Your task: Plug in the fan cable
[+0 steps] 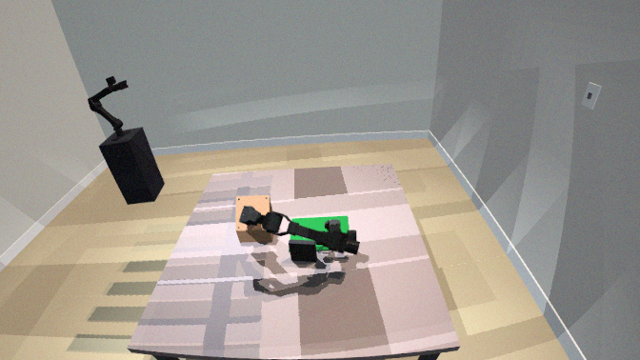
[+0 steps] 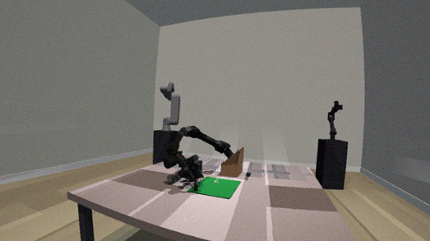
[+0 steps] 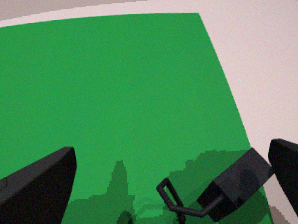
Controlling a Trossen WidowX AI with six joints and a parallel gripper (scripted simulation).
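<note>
Now: the black fan plug 30 mm below my gripper tip, 30 mm ahead of it and 10 mm to the right of it. Round my gripper tip: white four-pin fan header (140 mm behind, 70 mm to the left, 60 mm below); green board (80 mm to the left, 80 mm behind, 70 mm below); black fan (170 mm behind, 70 mm to the right).
</note>
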